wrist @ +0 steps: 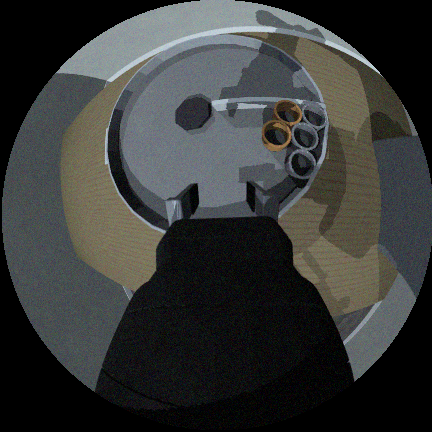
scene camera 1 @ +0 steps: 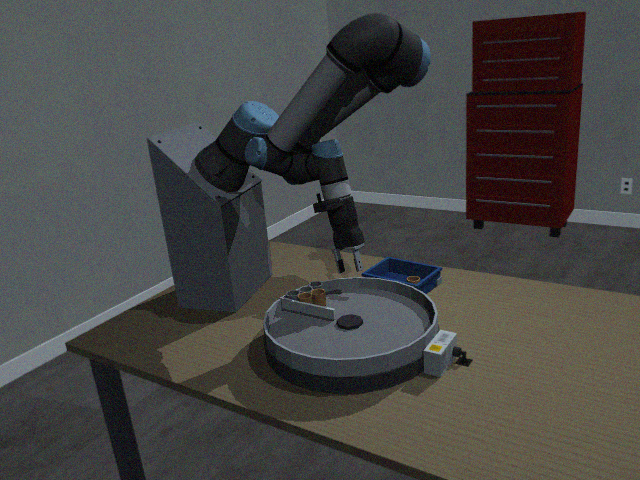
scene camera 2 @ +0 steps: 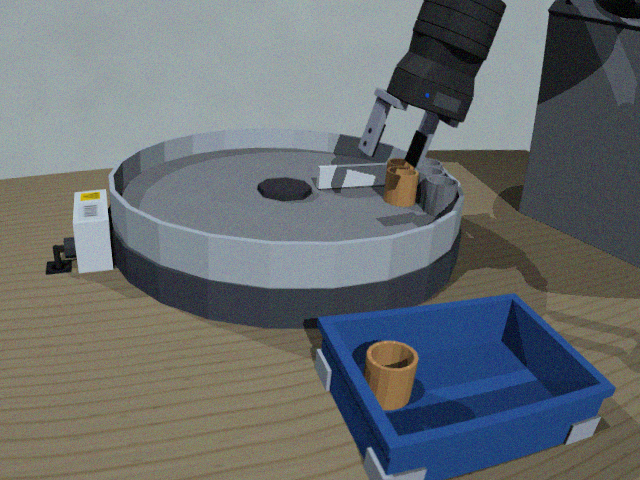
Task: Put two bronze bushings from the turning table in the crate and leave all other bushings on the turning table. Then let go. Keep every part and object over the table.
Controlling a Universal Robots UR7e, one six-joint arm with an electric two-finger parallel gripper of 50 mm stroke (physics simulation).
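Places are measured from the arm's base along level axes (x back, y right, z up), in centimetres.
Pixels of known places: gripper, between the fingertips: (wrist: 221,191) (scene camera 1: 350,271) (scene camera 2: 389,158); arm's base, origin of its link: (scene camera 1: 218,172).
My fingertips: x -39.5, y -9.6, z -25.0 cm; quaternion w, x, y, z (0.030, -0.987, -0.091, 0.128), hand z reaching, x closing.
For each thing: its middle in the pictures, then the offset to it from my fingertips. "spot": a spot on its surface instead.
- bronze bushing, middle of its body: (scene camera 2: 389,375) (scene camera 1: 413,284) dy -20.6, dx -5.2, dz -10.6 cm
- blue crate, middle of its body: (scene camera 2: 461,381) (scene camera 1: 402,278) dy -22.4, dx +0.1, dz -10.5 cm
- turning table, middle of its body: (scene camera 2: 284,192) (wrist: 192,113) (scene camera 1: 350,323) dy +11.3, dx -8.7, dz -7.8 cm
- white bar, a spot on its surface: (scene camera 2: 351,176) (wrist: 242,104) spot: dy +12.5, dx -0.2, dz -6.1 cm
- dark hub, middle of its body: (scene camera 2: 284,188) (wrist: 191,112) (scene camera 1: 349,321) dy +11.3, dx -8.7, dz -7.3 cm
- white box, middle of its body: (scene camera 2: 92,228) (scene camera 1: 440,352) dy +6.8, dx -31.6, dz -10.1 cm
One bronze bushing (scene camera 1: 413,279) (scene camera 2: 390,379) stands upright in the blue crate (scene camera 1: 433,282) (scene camera 2: 465,444), near its left wall in scene camera 2. Two bronze bushings stand together on the turning table (scene camera 1: 382,341) (scene camera 2: 232,217) (wrist: 170,150): one nearer the crate (scene camera 1: 318,297) (scene camera 2: 401,188) (wrist: 276,136) and one against the white bar (scene camera 1: 305,298) (wrist: 288,113). Several grey bushings (scene camera 2: 438,193) (wrist: 302,164) touch them on the rim side. My gripper (scene camera 1: 349,269) (scene camera 2: 391,158) (wrist: 221,191) is open and empty, above the turning table, to the lower left of the bushings in the wrist view.
The white bar (scene camera 1: 307,308) (scene camera 2: 351,176) (wrist: 250,102) reaches from near the dark hub (scene camera 1: 349,321) (scene camera 2: 284,189) (wrist: 193,112) to the rim. A raised wall rings the turning table. A white box (scene camera 1: 439,353) (scene camera 2: 93,230) stands beside it. The robot's grey pedestal (scene camera 1: 222,248) stands behind.
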